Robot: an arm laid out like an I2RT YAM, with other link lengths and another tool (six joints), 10 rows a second.
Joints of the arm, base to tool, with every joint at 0 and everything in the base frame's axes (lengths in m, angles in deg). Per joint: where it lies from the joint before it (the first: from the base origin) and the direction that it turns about. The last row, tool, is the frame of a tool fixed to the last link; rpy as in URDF.
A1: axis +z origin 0 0 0.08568
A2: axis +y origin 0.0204 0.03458 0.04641
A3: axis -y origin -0.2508 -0.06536 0
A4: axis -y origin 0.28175 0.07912 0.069
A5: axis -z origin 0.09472 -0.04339 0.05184
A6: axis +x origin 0.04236 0 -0.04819
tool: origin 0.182 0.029 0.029 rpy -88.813 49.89 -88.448
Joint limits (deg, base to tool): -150..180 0..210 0..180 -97..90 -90..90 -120..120
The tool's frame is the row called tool.
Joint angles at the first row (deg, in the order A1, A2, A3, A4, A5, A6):
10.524 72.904 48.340 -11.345 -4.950 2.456
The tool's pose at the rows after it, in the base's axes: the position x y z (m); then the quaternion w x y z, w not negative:
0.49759, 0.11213, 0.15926, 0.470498, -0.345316, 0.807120, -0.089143
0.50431, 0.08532, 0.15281, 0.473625, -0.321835, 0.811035, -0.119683
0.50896, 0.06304, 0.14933, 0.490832, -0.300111, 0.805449, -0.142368
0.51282, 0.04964, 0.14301, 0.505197, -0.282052, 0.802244, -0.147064
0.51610, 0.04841, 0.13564, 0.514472, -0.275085, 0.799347, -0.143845
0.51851, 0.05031, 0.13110, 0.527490, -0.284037, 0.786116, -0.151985
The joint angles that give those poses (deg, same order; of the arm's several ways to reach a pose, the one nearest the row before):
7.545 71.836 45.338 -7.179 -3.514 3.503
5.523 71.992 42.965 -3.302 -1.054 3.241
3.360 71.975 39.147 3.497 -0.189 3.052
1.649 73.255 36.431 9.504 -0.743 3.819
1.321 75.225 34.971 14.006 -1.270 4.587
1.229 77.182 33.168 19.783 -1.750 3.113

